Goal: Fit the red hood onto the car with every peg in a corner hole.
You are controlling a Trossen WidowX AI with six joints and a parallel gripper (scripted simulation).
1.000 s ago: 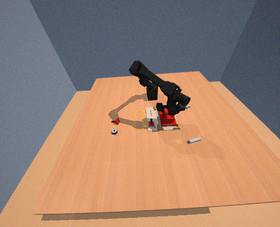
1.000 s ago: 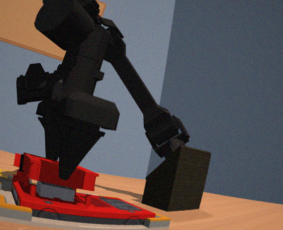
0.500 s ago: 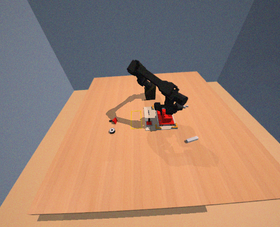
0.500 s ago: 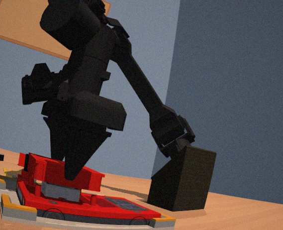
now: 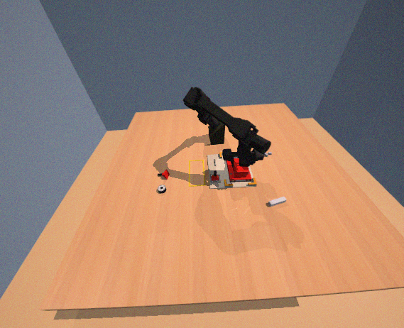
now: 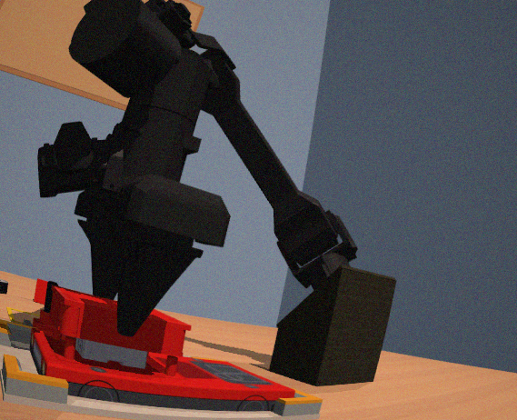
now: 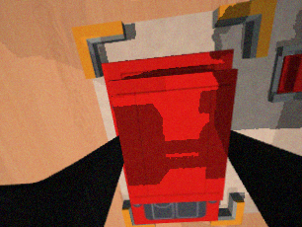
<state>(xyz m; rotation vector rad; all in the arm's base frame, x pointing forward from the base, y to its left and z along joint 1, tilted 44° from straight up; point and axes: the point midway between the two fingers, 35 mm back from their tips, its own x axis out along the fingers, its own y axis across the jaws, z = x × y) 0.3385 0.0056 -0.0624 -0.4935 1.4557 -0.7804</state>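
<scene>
Now: the red hood right at my gripper tip. Round my gripper tip: white jig plate: 3 cm behind, 3 cm to the right, 4 cm below; white bar: 20 cm ahead, 11 cm to the left, 4 cm below; grey engine block: 3 cm below.
</scene>
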